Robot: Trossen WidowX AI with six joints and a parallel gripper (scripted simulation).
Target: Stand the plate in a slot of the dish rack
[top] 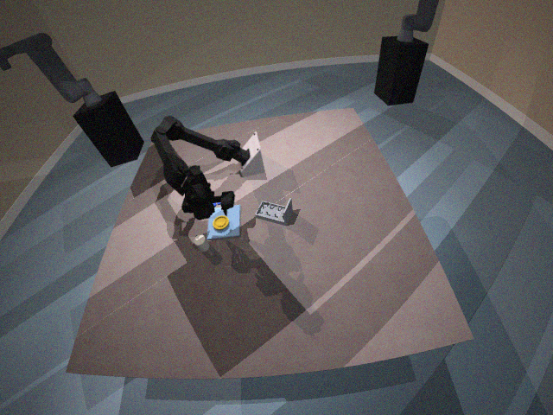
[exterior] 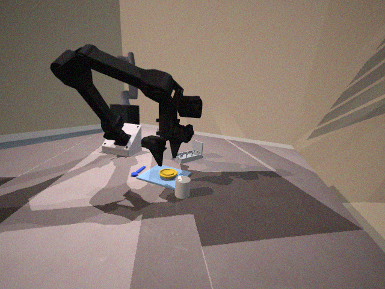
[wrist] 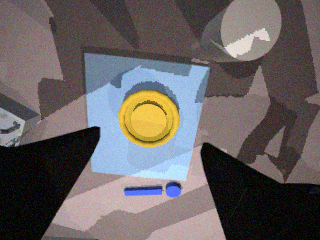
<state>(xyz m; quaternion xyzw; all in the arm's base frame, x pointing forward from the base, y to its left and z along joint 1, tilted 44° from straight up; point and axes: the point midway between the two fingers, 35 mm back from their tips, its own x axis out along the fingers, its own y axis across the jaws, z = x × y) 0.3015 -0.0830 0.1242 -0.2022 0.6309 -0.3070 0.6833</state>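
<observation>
The yellow plate lies 10 mm to the left of my gripper tip and 50 mm below it. The rest, counted from my gripper tip: small blue spoon: 120 mm behind, 60 mm below; then cream cup: 80 mm ahead, 70 mm to the right, 40 mm below; then grey dish rack: 220 mm to the left, 40 mm below.
</observation>
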